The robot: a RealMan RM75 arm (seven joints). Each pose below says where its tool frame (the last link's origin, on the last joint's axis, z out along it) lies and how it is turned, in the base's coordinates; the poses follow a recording.
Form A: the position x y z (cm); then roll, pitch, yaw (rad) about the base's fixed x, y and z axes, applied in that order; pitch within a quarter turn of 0, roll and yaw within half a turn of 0.
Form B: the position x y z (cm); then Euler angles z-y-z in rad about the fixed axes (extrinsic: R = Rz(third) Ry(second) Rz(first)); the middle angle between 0 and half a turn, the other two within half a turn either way. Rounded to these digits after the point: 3 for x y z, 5 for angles.
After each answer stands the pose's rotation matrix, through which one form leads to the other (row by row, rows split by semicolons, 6 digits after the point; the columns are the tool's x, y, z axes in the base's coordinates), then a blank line. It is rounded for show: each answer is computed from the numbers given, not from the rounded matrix.
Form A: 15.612 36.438 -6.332 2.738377 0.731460 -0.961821
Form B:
15.612 36.438 -6.332 0.41213 2.32474 2.74812
0.425703 -0.604531 -0.673290; -0.610419 -0.741130 0.279492; -0.667957 0.292008 -0.684518

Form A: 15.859 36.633 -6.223 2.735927 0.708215 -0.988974
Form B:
15.859 36.633 -6.223 0.43179 2.34323 2.73618
0.417394 -0.626588 -0.658156; -0.634554 -0.719408 0.282476; -0.650479 0.299731 -0.697881

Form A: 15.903 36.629 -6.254 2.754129 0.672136 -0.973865
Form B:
15.903 36.629 -6.254 0.44331 2.38109 2.74789
0.439845 -0.633510 -0.636555; -0.647173 -0.715019 0.264416; -0.622659 0.295658 -0.724488

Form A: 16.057 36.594 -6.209 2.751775 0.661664 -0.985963
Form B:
16.057 36.594 -6.209 0.45398 2.38880 2.74501
0.435560 -0.642347 -0.630617; -0.657847 -0.705334 0.264086; -0.614431 0.299825 -0.729781

